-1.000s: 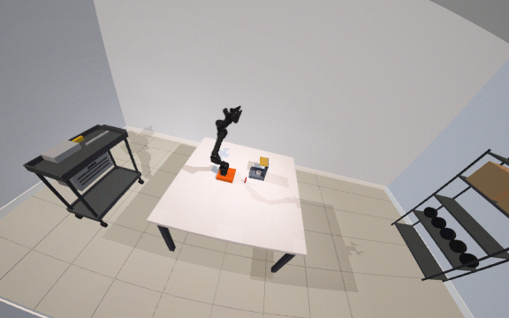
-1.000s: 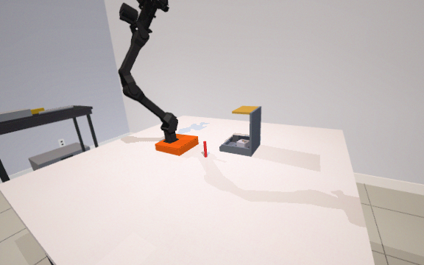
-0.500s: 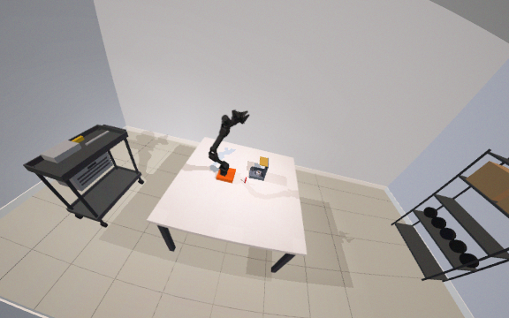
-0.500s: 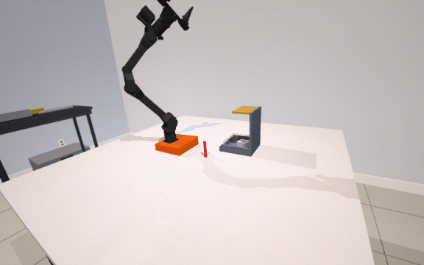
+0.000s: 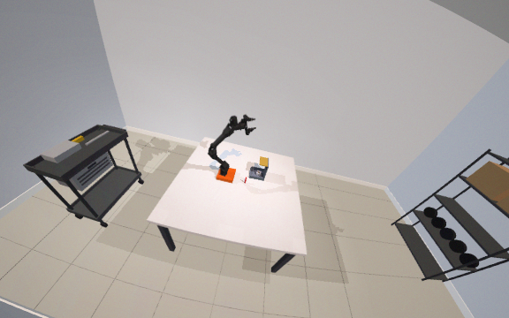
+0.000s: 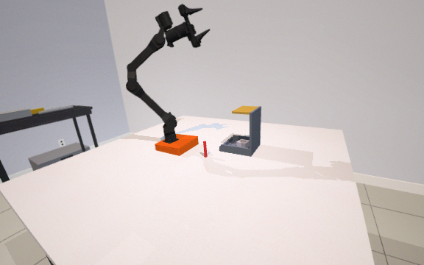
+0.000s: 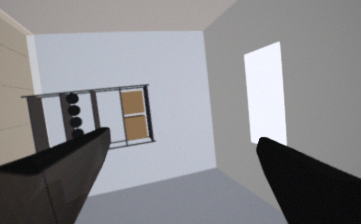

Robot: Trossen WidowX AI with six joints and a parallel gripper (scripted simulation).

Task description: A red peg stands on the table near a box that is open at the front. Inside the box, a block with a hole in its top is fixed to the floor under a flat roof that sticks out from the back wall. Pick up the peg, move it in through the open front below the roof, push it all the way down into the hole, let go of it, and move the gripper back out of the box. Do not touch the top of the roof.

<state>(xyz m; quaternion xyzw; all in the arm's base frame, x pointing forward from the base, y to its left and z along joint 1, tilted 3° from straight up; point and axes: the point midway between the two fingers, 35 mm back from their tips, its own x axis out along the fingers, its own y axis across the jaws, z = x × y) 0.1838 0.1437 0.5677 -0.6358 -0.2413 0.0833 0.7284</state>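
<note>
Right now the red peg is 5 cm ahead of my gripper tip, 13 cm to the right of it and 59 cm below it. From my gripper tip the other things lie so: yellow roof 17 cm ahead, 6 cm to the left, 42 cm below; then box wall 22 cm ahead, 6 cm to the left, 52 cm below.
</note>
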